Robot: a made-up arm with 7 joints. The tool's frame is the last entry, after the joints. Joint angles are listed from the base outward.
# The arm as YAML. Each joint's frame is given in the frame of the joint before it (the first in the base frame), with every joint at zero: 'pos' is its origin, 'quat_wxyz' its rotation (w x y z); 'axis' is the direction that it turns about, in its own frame. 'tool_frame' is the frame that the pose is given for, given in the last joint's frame.
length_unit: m
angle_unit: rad
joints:
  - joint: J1
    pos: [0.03, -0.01, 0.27]
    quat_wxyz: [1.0, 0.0, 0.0, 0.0]
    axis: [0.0, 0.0, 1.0]
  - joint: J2
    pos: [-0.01, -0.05, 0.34]
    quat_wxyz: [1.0, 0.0, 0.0, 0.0]
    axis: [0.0, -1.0, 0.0]
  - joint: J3
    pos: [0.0, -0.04, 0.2]
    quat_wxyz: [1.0, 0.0, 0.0, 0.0]
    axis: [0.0, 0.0, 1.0]
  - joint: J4
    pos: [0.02, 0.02, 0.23]
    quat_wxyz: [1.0, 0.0, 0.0, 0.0]
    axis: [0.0, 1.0, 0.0]
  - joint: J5
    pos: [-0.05, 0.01, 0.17]
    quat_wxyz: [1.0, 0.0, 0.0, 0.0]
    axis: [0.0, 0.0, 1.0]
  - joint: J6
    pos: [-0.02, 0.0, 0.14]
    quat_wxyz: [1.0, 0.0, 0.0, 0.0]
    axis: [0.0, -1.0, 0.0]
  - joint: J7
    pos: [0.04, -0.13, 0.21]
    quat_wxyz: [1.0, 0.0, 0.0, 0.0]
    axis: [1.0, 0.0, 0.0]
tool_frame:
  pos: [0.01, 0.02, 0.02]
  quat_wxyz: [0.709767, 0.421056, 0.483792, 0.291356]
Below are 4 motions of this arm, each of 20 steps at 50 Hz.
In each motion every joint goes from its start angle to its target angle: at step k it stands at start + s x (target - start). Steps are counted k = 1, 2, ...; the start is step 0. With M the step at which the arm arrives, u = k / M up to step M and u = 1 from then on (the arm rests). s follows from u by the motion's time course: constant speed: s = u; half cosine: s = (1 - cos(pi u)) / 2; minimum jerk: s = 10 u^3 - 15 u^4 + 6 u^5.
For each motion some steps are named. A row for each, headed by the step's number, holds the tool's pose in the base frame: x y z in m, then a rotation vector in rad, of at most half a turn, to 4 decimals.
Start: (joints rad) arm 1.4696 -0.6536 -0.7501 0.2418 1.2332 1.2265 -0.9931
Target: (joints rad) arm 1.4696 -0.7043 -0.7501 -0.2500 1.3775 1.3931 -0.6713
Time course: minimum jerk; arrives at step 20
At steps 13, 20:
13: 0.2843 0.3612 1.3533 -0.0959 0.6902 2.2901
20: 0.2593 0.3405 1.3569 -0.0799 0.6121 2.4402

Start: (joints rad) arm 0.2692 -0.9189 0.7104 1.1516 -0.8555 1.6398 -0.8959
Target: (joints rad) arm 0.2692 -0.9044 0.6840 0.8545 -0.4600 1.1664 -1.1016
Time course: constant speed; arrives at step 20
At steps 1, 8, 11, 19, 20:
1: 0.6637 0.3239 1.0491 -0.7660 1.2857 0.7302
8: 0.7117 0.2942 1.0634 -0.7017 1.3985 0.6548
11: 0.7301 0.2797 1.0681 -0.6769 1.4459 0.6352
19: 0.7720 0.2392 1.0763 -0.6221 1.5654 0.6204
20: 0.7765 0.2341 1.0770 -0.6167 1.5793 0.6223

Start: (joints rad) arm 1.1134 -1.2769 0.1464 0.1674 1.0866 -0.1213 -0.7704
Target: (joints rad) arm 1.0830 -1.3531 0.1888 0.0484 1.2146 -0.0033 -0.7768
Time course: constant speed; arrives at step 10
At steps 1, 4, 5, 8, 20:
1: 0.4720 0.8022 0.7214 0.8282 -2.1118 -1.3930
4: 0.4845 0.8003 0.7221 0.7747 -2.0825 -1.4718
5: 0.4887 0.7994 0.7222 0.7563 -2.0723 -1.4976
8: 0.5018 0.7961 0.7221 0.6993 -2.0406 -1.5735
20: 0.5107 0.7933 0.7218 0.6600 -2.0184 -1.6227

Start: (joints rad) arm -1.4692 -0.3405 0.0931 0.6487 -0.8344 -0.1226 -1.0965
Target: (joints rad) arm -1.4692 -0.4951 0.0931 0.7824 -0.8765 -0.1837 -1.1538
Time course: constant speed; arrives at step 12
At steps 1, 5, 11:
1: -0.0599 -0.5650 1.3467 1.8144 1.9145 -1.6116
5: -0.0555 -0.6147 1.2975 -1.8047 -2.0108 1.5228
11: -0.0499 -0.6803 1.2173 -1.6958 -2.0474 1.3163

